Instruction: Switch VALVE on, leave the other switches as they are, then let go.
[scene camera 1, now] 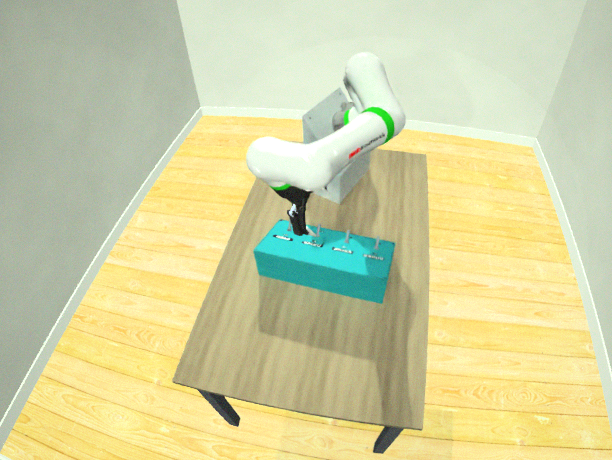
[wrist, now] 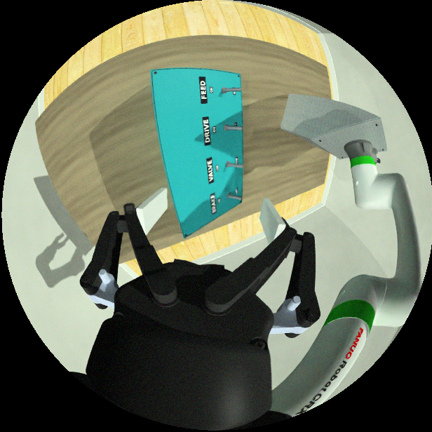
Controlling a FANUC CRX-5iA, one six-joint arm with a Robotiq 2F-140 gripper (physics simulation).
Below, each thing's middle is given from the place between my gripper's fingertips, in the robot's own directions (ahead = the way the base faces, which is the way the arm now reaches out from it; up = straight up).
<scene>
The teal switch box [scene camera 1: 355, 267] lies 28 cm below my hand and 7 cm behind it.
</scene>
